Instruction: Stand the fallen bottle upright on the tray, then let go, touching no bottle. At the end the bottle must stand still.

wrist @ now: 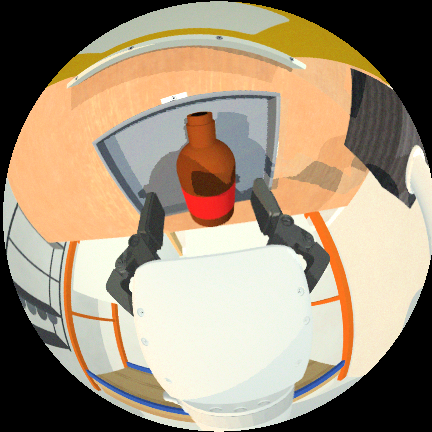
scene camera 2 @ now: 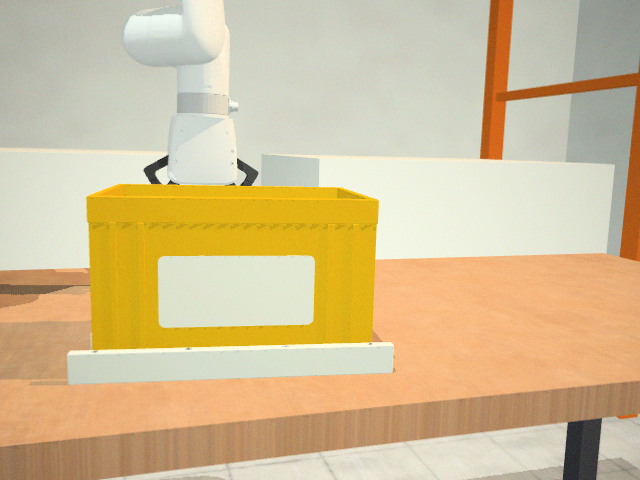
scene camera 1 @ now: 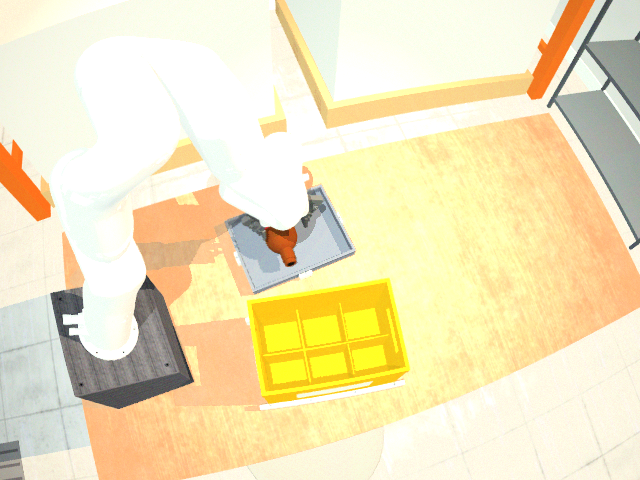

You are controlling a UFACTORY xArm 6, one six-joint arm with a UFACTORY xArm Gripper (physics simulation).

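Frame: origin at the arm's base, x ahead, y left, z up, level; millimetres.
Where they show: gripper, fingertip midpoint: (wrist: 205, 194); arm's base, link origin: (scene camera 1: 108, 330).
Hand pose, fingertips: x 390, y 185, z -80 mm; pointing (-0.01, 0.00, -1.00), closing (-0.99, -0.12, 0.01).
Each offset is from my fingertips to the top centre of the thing. "*": to the spot under its first point. Level surfaces: height alone.
The brown bottle @[dx -7, dy +18, dz -26 mm] (scene camera 1: 281, 240) (wrist: 205, 152) with a red label is on the grey tray @[* dx +106, dy -9, dz -100 mm] (scene camera 1: 330, 242) (wrist: 135, 155). It looks tilted: its neck points toward the yellow crate, and its dark mouth shows in scene camera 1 and in the wrist view. Its base is partly hidden by the arm in scene camera 1. My gripper (scene camera 1: 285, 227) (wrist: 205, 194) is open, with one finger on each side of the bottle's label end and a gap beside each in the wrist view. What supports the tilted bottle is unclear. The crate hides bottle, tray and fingertips in scene camera 2.
The yellow crate @[dx +32, dy -267, dz +70 mm] (scene camera 1: 328, 387) (scene camera 2: 232, 240), with several compartments, stands beside the tray on the wooden table @[dz -105 mm] (scene camera 1: 465, 232) (scene camera 2: 506, 320). White stop strips (scene camera 2: 232, 361) (wrist: 220, 39) lie along it. The arm's dark base block (scene camera 1: 124, 382) is at the left. A grey shelf (scene camera 1: 594, 124) stands beyond the table.
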